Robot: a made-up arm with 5 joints.
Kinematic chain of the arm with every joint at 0, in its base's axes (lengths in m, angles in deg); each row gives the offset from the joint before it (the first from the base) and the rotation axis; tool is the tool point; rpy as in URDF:
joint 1: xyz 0.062 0 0.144 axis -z
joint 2: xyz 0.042 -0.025 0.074 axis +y
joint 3: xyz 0.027 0 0.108 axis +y
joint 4: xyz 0.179 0 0.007 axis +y
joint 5: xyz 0.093 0.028 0 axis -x
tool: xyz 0 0 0 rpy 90 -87.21 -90
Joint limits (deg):
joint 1: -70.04..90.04
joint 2: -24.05..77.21
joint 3: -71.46..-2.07
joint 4: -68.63..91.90
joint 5: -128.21..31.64
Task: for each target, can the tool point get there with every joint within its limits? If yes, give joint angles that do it. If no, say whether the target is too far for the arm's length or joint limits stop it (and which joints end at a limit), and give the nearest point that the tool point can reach.
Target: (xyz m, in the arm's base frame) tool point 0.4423 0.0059 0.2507
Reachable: yes | joints -0.43 38.03 -42.91 43.41 -87.80
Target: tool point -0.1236 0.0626 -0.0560
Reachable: no: joint limits stop it (at a limit: joint 1, joint 2, joint 3) | nearest point 0.1008 0.1157 0.0043 | short by 0.238 m
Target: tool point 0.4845 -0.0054 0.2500
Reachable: yes | joints 1.14 64.13 -66.16 4.60 -3.48
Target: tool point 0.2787 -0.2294 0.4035
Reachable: yes | joints 47.18 -7.52 -9.23 6.49 -41.62
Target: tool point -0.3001 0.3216 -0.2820
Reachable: no: too far | nearest point 0.1268 0.1873 -0.0483 | short by 0.505 m
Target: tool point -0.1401 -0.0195 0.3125
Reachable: no: joint limits stop it (at a limit: joint 2, joint 3, joint 4) | nearest point -0.0286 -0.0087 0.5305 | short by 0.245 m
